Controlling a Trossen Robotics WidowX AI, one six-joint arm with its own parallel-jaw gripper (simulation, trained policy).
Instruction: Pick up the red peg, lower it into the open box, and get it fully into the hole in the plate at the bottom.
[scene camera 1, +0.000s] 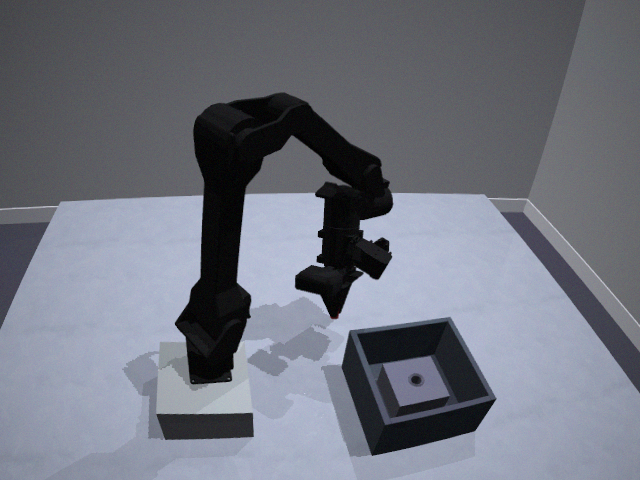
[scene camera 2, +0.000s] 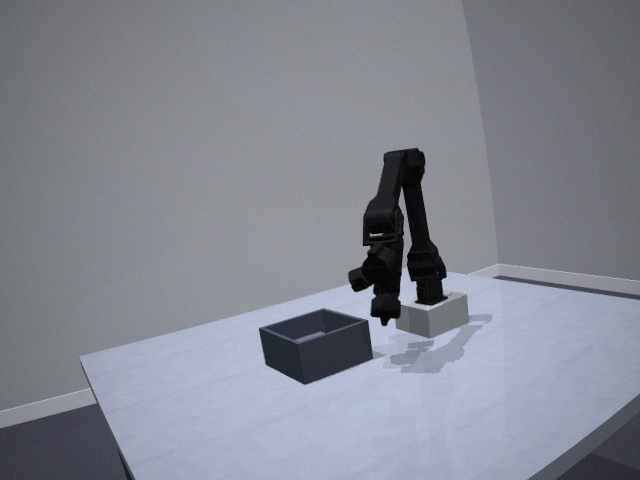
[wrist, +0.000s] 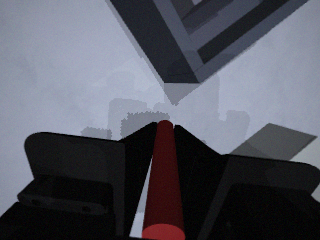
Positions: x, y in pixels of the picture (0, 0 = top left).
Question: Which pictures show my gripper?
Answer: Scene camera 1, scene camera 2 and the wrist view: all of them.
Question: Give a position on a grey plate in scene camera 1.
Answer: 411, 386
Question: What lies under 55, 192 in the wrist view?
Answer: My gripper.
